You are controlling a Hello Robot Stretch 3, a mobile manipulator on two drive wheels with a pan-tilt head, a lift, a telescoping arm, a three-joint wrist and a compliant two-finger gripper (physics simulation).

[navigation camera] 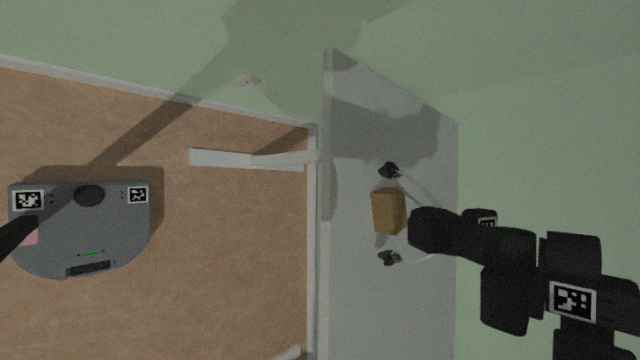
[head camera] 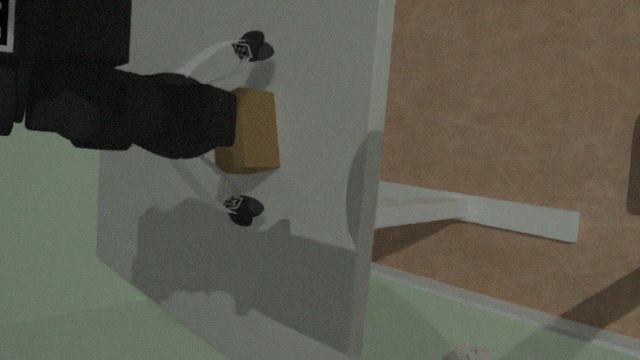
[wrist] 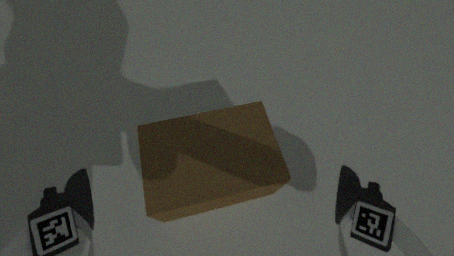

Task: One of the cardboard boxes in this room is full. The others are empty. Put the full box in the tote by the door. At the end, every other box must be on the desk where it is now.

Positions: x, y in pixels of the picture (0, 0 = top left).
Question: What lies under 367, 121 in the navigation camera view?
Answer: A desk.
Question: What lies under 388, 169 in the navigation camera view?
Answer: My gripper.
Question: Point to my gripper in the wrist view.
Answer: At 217, 188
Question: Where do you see a desk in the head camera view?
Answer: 299, 274
